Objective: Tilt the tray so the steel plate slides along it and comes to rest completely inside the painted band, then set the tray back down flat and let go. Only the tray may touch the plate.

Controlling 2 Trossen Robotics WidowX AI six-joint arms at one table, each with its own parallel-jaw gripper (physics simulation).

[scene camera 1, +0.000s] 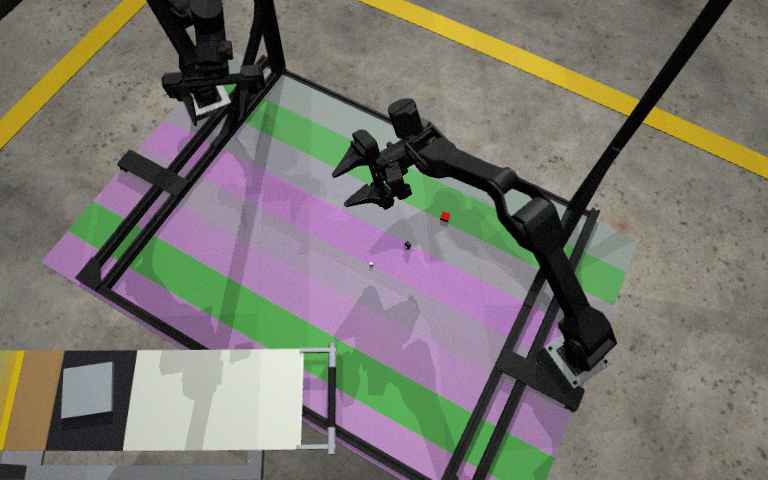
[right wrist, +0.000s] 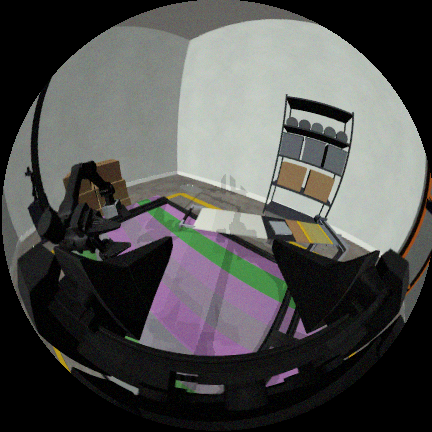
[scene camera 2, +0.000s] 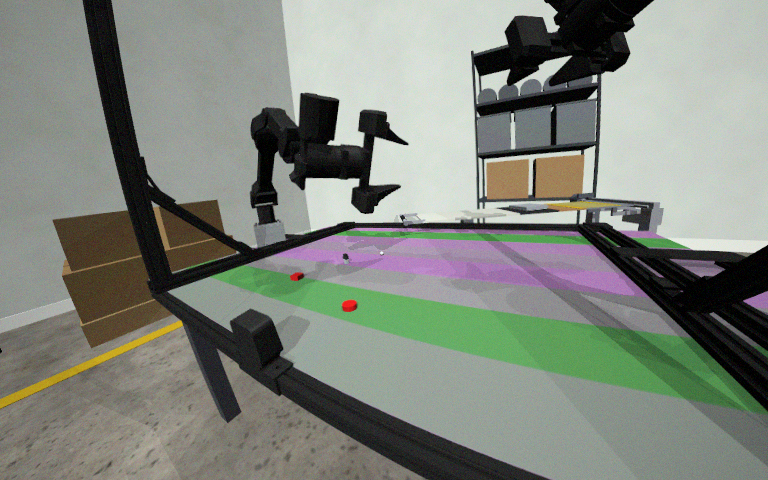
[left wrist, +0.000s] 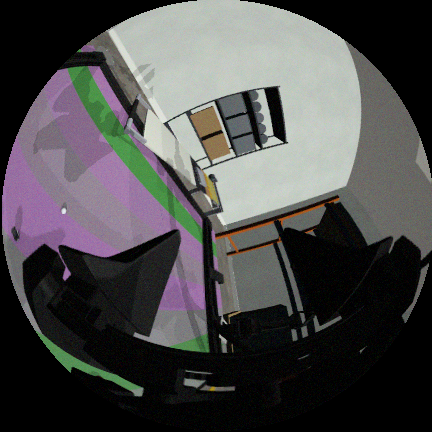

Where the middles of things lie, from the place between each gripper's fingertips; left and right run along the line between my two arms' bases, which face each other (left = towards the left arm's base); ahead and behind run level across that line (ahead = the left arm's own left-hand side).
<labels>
Right now my right hand is 53 cm short of the steel plate [scene camera 1: 87,390], 7 cm to the right of it and 28 cm above it.
Right now my left hand is 61 cm short of the steel plate, 16 cm to the left of it and 16 cm above it.
</labels>
